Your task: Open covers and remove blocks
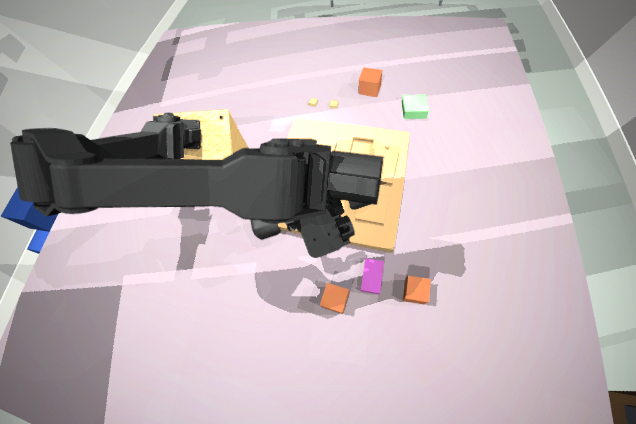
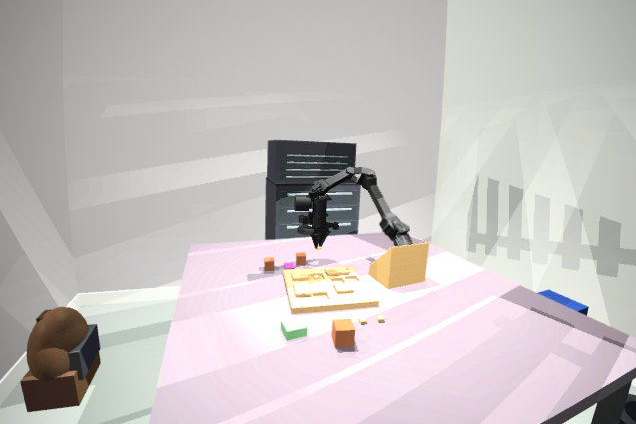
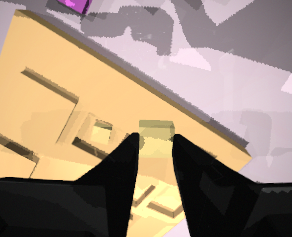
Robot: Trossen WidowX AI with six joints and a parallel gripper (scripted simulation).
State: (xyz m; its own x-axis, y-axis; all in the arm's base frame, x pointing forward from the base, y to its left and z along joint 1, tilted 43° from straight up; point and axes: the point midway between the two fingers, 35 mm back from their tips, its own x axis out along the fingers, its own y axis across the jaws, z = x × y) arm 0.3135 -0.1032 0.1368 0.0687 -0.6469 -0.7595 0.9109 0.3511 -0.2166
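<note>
My gripper tip is 2 cm short of the wooden puzzle board, 14 cm to the right of it and 9 cm above it. The rest, counted from my gripper tip: orange block: 8 cm ahead, 45 cm to the left, 8 cm below; green block: 19 cm ahead, 37 cm to the left, 10 cm below.
</note>
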